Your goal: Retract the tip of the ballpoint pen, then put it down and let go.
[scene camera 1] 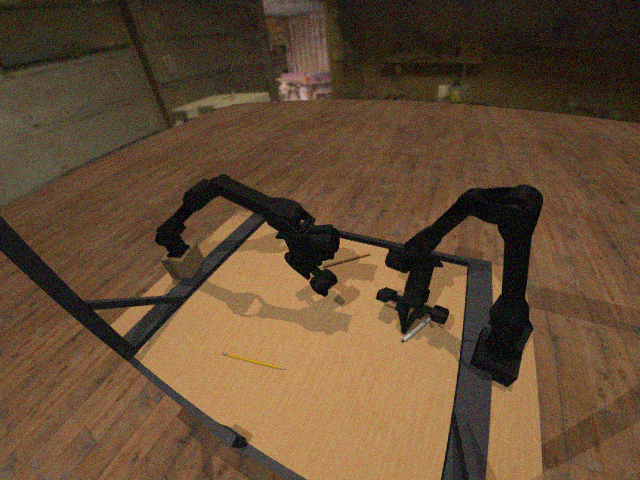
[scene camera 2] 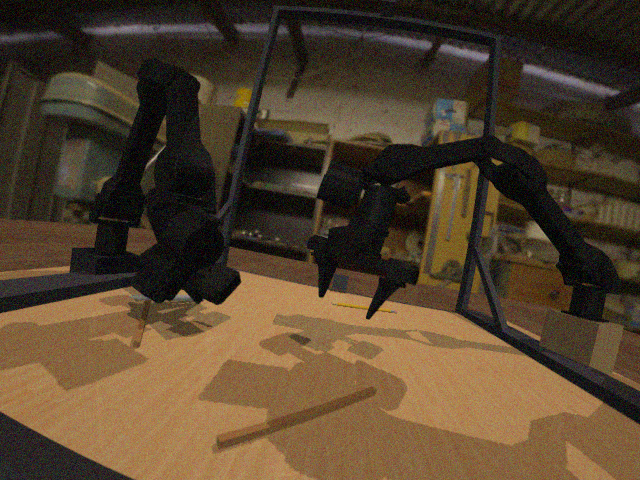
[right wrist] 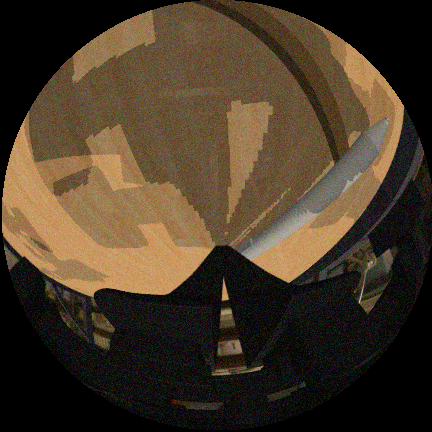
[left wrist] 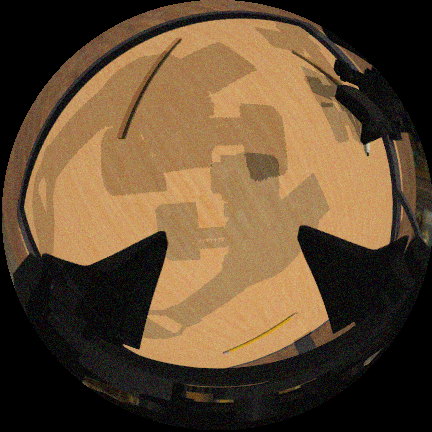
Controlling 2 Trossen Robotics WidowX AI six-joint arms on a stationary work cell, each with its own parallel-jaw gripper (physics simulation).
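The grey ballpoint pen lies slanted on the tan table top, right beside the fingertips of my right gripper. That gripper is shut with nothing between its fingers. It points down at the table near the right frame bar, and the pen runs away from its tips. In the left wrist view only the pen's end shows, below the right gripper. My left gripper is open and empty, hovering over the middle back of the table.
A yellow pencil lies at the front left. A brown stick lies at the back. A second stick lies near the right gripper. A dark frame borders the table.
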